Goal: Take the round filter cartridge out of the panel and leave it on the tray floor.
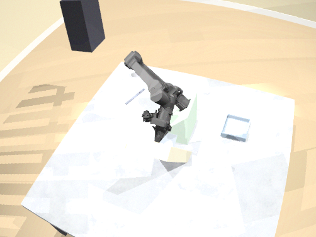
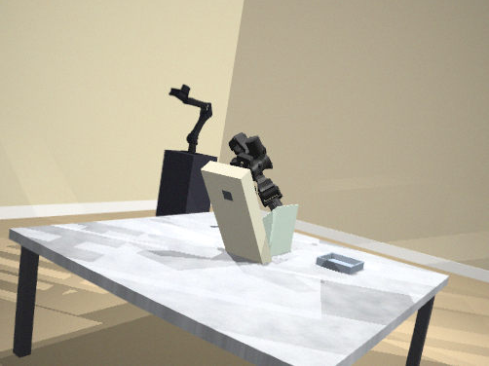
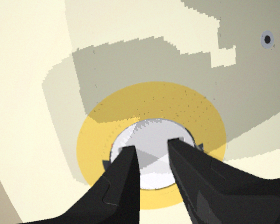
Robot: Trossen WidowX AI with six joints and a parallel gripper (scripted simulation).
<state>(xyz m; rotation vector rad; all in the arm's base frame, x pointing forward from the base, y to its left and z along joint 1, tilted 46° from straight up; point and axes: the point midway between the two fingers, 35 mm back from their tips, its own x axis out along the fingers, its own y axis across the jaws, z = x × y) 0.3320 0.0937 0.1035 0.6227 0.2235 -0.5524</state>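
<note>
My gripper tip is now 42 cm past the tray, 29 cm to the right of it and 27 cm above it. From my gripper tip the other things lie so: round filter cartridge 1 cm ahead, 1 cm below.
</note>
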